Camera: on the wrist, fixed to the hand. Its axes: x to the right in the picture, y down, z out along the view.
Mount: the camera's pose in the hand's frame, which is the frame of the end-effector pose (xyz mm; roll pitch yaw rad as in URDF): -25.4 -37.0 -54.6 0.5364 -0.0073 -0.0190
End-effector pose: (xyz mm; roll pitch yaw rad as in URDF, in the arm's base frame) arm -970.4 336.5 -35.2 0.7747 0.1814 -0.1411
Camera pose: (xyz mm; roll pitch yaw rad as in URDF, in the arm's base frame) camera -1005.1 353.3 -94.5 1.3075 0.1894 -0.1601
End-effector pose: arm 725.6 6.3 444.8 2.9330 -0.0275 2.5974
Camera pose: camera 723.8 -48.1 489.8 -2.8142 -0.0164 2.6145
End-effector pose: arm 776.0 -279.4 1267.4 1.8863 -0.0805 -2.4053
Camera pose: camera 836.2 -310.3 1247.2 2.4227 -0.0602 -2.4063
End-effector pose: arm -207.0 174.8 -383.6 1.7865 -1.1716 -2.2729
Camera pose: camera -168.4 125.6 -416.5 2.3297 -1.1515 -2.2804
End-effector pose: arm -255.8 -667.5 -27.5 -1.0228 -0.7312 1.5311
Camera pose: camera -190.8 -691.1 -42.1 -0.4831 -0.7512 1.5261
